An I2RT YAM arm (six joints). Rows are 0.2 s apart.
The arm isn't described. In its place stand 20 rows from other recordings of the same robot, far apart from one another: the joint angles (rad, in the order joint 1, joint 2, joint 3, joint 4, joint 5, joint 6), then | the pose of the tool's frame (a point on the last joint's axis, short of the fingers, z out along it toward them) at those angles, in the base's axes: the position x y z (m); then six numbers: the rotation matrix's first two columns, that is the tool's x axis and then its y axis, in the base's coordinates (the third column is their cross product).
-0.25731, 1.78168, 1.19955, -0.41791, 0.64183, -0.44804 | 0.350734, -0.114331, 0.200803, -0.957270, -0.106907, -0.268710, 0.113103, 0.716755, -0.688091
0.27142, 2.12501, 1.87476, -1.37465, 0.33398, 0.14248 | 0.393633, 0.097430, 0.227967, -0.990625, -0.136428, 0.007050, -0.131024, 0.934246, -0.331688
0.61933, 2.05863, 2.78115, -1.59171, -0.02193, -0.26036 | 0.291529, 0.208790, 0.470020, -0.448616, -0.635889, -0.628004, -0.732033, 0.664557, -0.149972
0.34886, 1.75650, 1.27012, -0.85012, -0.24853, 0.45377 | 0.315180, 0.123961, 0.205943, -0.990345, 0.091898, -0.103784, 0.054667, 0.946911, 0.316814
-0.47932, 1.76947, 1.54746, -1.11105, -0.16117, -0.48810 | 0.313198, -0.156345, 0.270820, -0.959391, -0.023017, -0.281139, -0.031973, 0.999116, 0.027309
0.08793, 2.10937, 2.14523, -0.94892, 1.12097, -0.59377 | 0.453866, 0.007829, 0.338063, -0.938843, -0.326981, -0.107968, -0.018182, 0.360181, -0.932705
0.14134, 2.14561, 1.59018, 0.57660, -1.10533, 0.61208 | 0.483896, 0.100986, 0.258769, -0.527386, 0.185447, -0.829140, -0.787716, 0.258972, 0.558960
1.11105, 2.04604, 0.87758, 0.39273, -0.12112, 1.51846 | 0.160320, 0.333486, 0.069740, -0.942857, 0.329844, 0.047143, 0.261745, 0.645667, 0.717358
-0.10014, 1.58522, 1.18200, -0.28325, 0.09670, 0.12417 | 0.355213, -0.039145, 0.267169, -0.604253, 0.184606, -0.775112, 0.250578, 0.967461, 0.035075
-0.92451, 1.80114, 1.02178, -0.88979, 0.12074, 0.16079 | 0.168809, -0.230897, 0.132207, -0.465845, 0.881445, 0.077738, 0.871210, 0.472258, -0.134039
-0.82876, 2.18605, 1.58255, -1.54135, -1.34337, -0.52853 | 0.271284, -0.244570, 0.170569, -0.754130, 0.654298, 0.056411, 0.166109, 0.106937, 0.980292
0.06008, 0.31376, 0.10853, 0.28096, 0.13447, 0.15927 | 0.129990, 0.003038, 0.212061, 0.086292, 0.162640, -0.982905, 0.061025, 0.983869, 0.168158
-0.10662, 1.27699, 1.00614, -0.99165, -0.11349, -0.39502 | 0.227984, -0.020345, 0.254238, -0.902018, -0.287995, -0.321593, -0.298546, 0.954241, -0.017173
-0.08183, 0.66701, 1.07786, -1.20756, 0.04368, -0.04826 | 0.089395, -0.008891, 0.351333, -0.717245, 0.010466, -0.696743, 0.077573, 0.994871, -0.064911
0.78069, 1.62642, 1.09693, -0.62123, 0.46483, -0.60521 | 0.238277, 0.213581, 0.208508, -0.249425, -0.962951, -0.102529, -0.779595, 0.262476, -0.568628
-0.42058, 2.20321, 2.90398, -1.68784, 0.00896, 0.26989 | 0.351343, -0.157494, 0.438832, -0.624066, 0.571193, -0.533179, 0.600927, 0.786994, 0.139742
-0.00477, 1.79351, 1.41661, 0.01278, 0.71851, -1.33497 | 0.422270, -0.025448, 0.300703, -0.684773, -0.728693, 0.009609, -0.201711, 0.176850, -0.963347
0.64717, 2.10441, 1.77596, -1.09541, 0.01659, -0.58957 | 0.336694, 0.253717, 0.210146, -0.321856, -0.940073, -0.112567, -0.938261, 0.332616, -0.095044
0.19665, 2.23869, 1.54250, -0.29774, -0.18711, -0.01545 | 0.459064, 0.098210, 0.118352, -0.817420, -0.178328, -0.547744, -0.304140, 0.941143, 0.147473
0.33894, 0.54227, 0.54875, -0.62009, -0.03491, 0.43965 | 0.120367, 0.043753, 0.248236, -0.644300, 0.223879, -0.731270, -0.093898, 0.925800, 0.366165
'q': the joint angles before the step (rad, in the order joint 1, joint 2, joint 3, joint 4, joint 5, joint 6). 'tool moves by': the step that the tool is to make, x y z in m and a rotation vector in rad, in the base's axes. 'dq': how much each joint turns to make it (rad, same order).
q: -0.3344 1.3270 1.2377 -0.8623 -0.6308 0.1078
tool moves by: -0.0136 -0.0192 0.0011 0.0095 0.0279 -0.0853
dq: -0.0874 -0.0161 -0.0001 -0.0473 0.0000 -0.0032
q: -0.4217 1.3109 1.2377 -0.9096 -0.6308 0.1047
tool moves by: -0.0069 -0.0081 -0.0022 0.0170 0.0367 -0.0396
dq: -0.0401 -0.0002 0.0001 -0.0412 0.0000 -0.0007
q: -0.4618 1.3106 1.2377 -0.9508 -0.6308 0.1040
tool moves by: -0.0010 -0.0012 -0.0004 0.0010 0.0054 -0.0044
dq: -0.0059 0.0004 0.0002 -0.0066 0.0005 -0.0026
